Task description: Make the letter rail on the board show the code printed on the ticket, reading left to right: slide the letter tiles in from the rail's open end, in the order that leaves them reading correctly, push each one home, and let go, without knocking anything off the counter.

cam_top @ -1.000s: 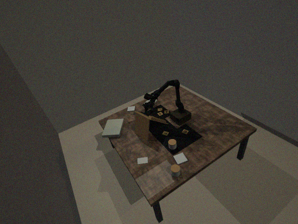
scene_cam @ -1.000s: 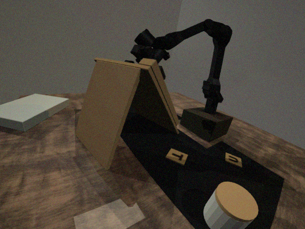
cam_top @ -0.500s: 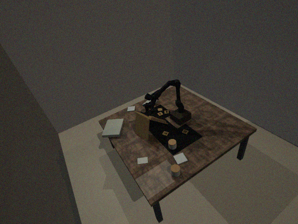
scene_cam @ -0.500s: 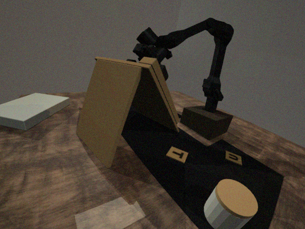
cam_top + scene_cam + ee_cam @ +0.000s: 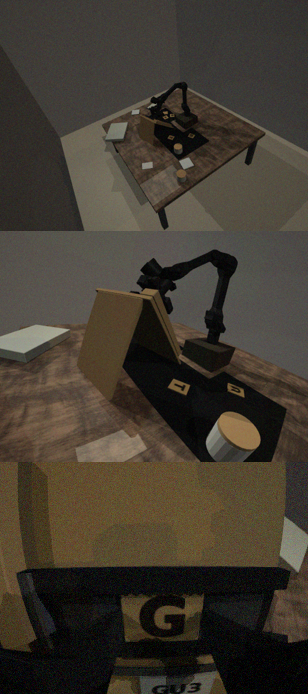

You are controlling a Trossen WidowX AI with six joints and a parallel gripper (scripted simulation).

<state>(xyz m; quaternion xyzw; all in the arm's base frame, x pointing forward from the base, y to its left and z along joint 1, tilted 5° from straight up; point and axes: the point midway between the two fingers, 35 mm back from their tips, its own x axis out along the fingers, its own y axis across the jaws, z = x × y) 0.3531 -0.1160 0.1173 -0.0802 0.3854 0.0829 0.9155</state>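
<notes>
Now: the white ticket 60 mm behind my gripper tip, 30 mm to the right of it and 80 mm below it. The rest, counted from my gripper tip: tan tile marked g: right at my gripper tip; tile marked t: 60 mm behind, 210 mm to the left, 160 mm below; black mat: 170 mm behind, 110 mm to the left, 170 mm below.
</notes>
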